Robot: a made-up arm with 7 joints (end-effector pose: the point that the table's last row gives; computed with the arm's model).
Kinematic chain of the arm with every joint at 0, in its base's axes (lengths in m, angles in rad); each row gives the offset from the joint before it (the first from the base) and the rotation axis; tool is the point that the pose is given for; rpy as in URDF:
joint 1: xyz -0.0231 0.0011 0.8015 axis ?
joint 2: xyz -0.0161 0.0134 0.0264 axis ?
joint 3: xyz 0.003 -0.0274 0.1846 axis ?
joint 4: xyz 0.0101 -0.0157 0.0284 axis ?
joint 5: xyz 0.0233 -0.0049 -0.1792 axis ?
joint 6: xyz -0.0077 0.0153 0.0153 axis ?
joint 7: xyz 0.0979 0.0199 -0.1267 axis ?
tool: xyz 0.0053 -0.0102 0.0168 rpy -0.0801 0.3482 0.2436
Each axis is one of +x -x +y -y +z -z.
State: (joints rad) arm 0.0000 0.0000 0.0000 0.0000 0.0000 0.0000 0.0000
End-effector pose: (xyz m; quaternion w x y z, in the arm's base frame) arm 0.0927 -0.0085 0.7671 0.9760 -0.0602 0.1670 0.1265
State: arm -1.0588 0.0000 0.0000 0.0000 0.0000 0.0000 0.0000
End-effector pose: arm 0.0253 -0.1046 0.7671 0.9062 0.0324 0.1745 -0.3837
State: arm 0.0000 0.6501 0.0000 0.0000 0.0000 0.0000 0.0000
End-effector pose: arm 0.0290 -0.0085 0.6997 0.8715 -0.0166 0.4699 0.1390
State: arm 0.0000 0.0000 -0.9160 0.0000 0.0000 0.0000 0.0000
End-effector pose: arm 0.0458 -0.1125 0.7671 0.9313 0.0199 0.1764 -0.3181
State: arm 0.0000 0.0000 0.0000 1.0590 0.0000 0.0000 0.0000
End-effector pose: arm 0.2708 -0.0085 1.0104 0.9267 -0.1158 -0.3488 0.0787
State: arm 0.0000 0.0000 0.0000 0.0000 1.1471 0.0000 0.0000
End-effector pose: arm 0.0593 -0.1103 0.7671 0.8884 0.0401 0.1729 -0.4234
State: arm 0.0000 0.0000 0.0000 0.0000 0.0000 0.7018 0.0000
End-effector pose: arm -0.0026 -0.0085 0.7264 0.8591 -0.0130 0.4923 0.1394
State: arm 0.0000 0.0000 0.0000 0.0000 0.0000 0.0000 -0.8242
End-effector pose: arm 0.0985 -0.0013 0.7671 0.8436 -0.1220 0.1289 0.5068
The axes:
joint 1: +z
joint 2: +y
joint 3: +z
joint 4: -y
joint 5: -z
joint 6: +y
joint 7: -z

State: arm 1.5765 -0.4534 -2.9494 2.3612 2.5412 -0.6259 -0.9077
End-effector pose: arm -0.0968 -0.3382 0.9961 0.0813 0.0634 -0.5894 -0.8012
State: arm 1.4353 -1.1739 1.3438 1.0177 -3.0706 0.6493 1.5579
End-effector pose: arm -0.2762 -0.0049 0.9636 0.4428 -0.0155 0.8940 -0.0674
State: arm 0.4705 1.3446 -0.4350 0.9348 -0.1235 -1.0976 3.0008
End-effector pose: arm 0.2531 0.0694 0.6842 0.4869 0.4456 -0.0487 -0.7497
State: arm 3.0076 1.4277 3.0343 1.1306 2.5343 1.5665 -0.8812
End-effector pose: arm -0.1802 0.0216 1.1700 0.1165 0.4895 -0.6572 0.5611
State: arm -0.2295 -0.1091 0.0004 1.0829 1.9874 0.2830 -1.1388
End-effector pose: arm 0.2082 -0.1658 0.9571 0.8466 0.2243 -0.4252 -0.2284
